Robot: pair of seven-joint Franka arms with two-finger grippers.
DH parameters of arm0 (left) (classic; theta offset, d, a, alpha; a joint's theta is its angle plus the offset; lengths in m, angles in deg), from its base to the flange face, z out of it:
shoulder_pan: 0 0.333 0 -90
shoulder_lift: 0 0 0 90
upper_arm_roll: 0 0.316 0.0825 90
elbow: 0 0 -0.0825 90
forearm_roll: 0 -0.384 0 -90
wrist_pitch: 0 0 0.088 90
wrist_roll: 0 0.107 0 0
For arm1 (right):
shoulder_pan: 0 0.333 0 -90
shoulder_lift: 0 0 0 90
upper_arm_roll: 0 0.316 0.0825 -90
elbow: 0 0 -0.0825 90
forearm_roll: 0 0.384 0 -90
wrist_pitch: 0 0 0.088 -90
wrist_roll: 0 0.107 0 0
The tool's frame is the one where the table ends.
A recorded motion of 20 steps. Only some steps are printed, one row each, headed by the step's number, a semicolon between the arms.
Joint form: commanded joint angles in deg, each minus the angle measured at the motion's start. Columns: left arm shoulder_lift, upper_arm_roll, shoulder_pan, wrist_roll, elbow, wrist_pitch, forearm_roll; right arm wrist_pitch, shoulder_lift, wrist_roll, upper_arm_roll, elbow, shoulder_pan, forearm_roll.
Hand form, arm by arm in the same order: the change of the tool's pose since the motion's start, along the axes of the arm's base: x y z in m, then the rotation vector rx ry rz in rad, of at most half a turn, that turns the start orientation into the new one. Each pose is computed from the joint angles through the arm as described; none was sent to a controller.
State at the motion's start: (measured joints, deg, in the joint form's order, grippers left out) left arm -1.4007 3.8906 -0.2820 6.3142 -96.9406 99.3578 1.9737; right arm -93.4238 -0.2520 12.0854 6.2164 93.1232 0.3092 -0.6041
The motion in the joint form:
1: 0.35 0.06 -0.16 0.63 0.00 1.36 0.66; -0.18 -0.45 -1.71 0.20 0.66 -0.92 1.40
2: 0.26 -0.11 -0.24 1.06 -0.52 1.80 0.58; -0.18 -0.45 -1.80 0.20 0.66 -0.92 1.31
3: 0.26 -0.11 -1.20 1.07 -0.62 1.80 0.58; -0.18 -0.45 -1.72 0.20 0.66 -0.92 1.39
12: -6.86 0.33 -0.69 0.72 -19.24 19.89 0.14; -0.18 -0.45 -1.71 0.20 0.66 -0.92 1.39
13: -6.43 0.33 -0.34 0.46 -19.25 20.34 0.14; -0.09 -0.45 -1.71 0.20 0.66 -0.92 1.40
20: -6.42 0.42 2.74 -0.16 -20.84 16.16 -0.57; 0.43 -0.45 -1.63 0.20 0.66 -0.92 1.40
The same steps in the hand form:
1: 0.0041 -0.0018 -0.0011 -0.0090 -0.0187 -0.0106; -0.0018 -0.0045 -0.0009 0.0230 0.0030 0.0160
2: 0.0040 -0.0041 -0.0039 -0.0071 -0.0190 -0.0222; -0.0018 -0.0047 -0.0009 0.0215 0.0029 0.0177
3: 0.0043 -0.0135 -0.0048 -0.0073 -0.0172 -0.0392; -0.0018 -0.0045 -0.0009 0.0229 0.0030 0.0162
12: -0.0254 -0.0024 -0.0650 0.0007 -0.1311 -0.0061; -0.0018 -0.0045 -0.0009 0.0229 0.0030 0.0160
13: -0.0235 0.0009 -0.0682 0.0012 -0.1311 0.0048; -0.0020 -0.0045 -0.0010 0.0229 0.0046 0.0160
20: -0.0367 0.0294 -0.0895 0.0053 -0.0294 0.0633; -0.0030 -0.0046 -0.0018 0.0221 0.0136 0.0146

